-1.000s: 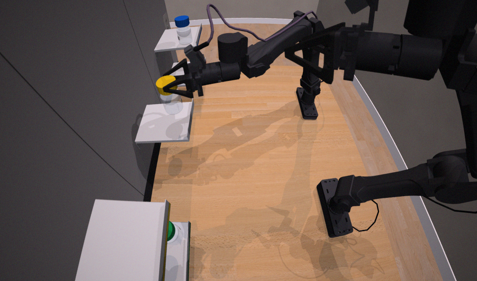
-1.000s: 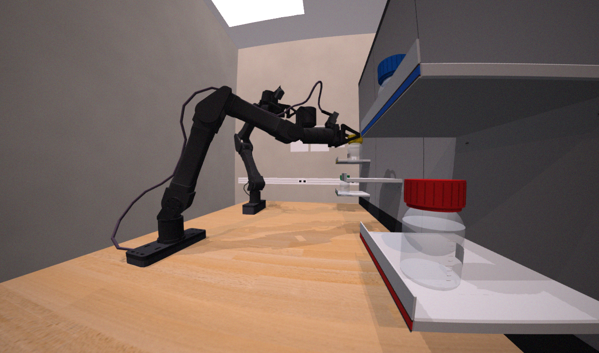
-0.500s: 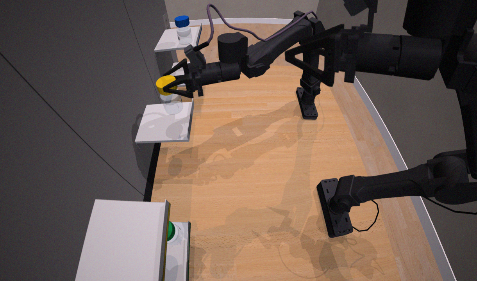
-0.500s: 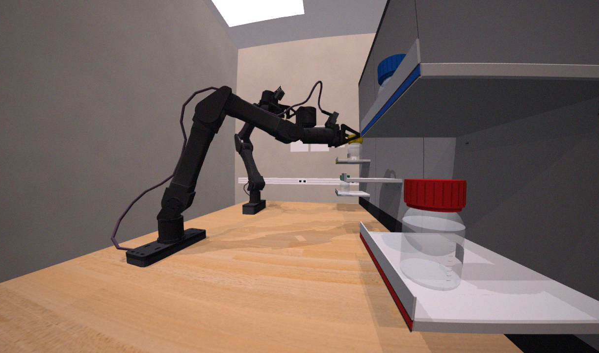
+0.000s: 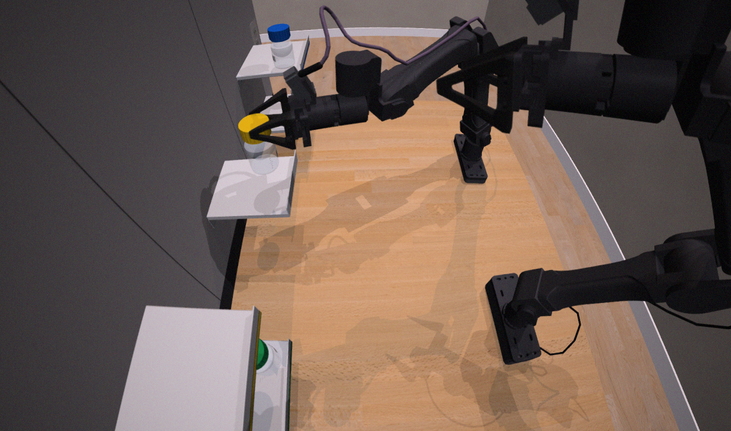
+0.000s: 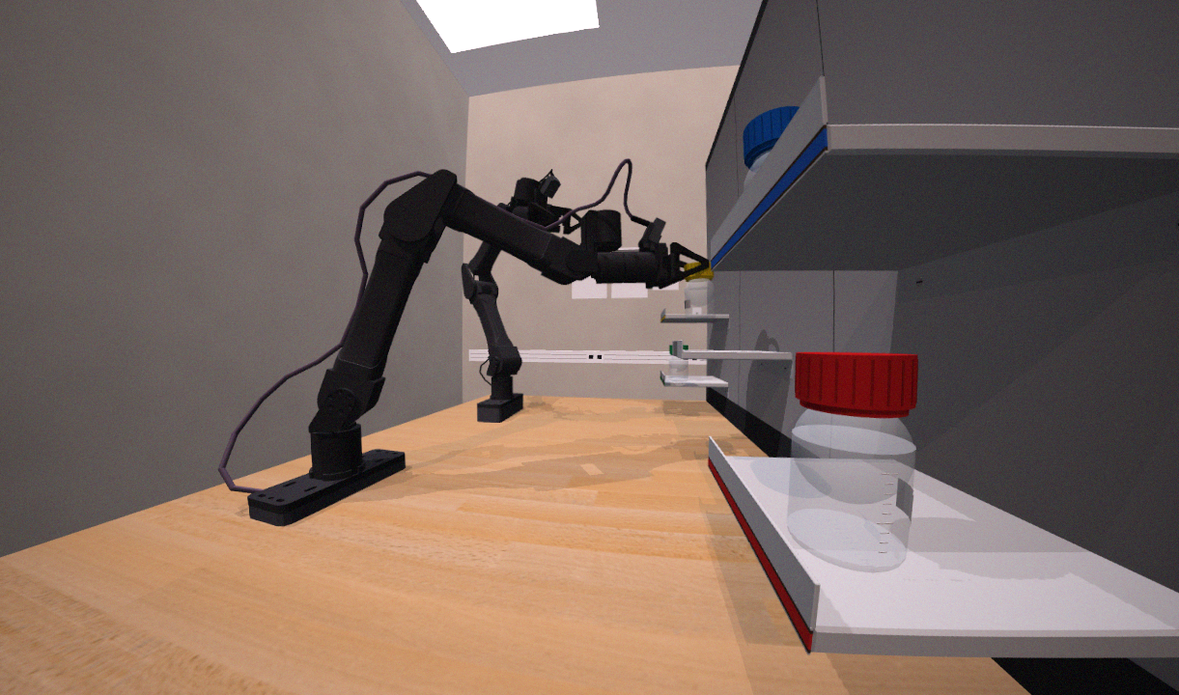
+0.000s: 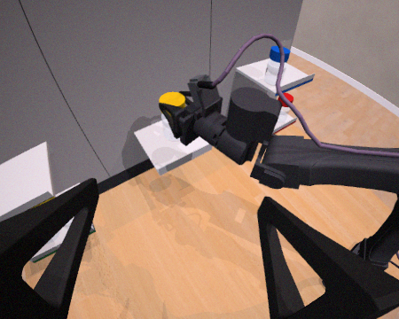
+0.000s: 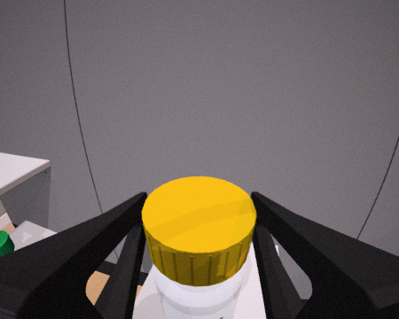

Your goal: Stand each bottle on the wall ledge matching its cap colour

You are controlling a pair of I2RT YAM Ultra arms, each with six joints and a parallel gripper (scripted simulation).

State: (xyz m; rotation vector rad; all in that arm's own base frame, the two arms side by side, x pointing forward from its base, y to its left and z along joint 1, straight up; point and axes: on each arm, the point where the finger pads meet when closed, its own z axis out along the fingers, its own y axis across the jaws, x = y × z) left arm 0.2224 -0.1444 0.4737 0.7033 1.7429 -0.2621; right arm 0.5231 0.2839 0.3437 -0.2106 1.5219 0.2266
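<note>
Now: right hand 5 cm above the yellow-capped bottle. From my right hand the other things lie so: green-capped bottle: 34 cm to the left, 21 cm below, 1 cm behind; grey wall: 15 cm ahead, 9 cm above, 1 cm to the left; blue-capped bottle: 34 cm to the right, 2 cm below, 2 cm ahead.
Now: the yellow-capped bottle 29 cm ahead of my left hand, 11 cm to the right of it and 21 cm below it. The rest, counted from my left hand: green-capped bottle (28 cm ahead, 22 cm to the left, 36 cm below); then grey wall (44 cm ahead, 10 cm to the right, 6 cm below); then blue-capped bottle (32 cm ahead, 46 cm to the right, 17 cm below).
</note>
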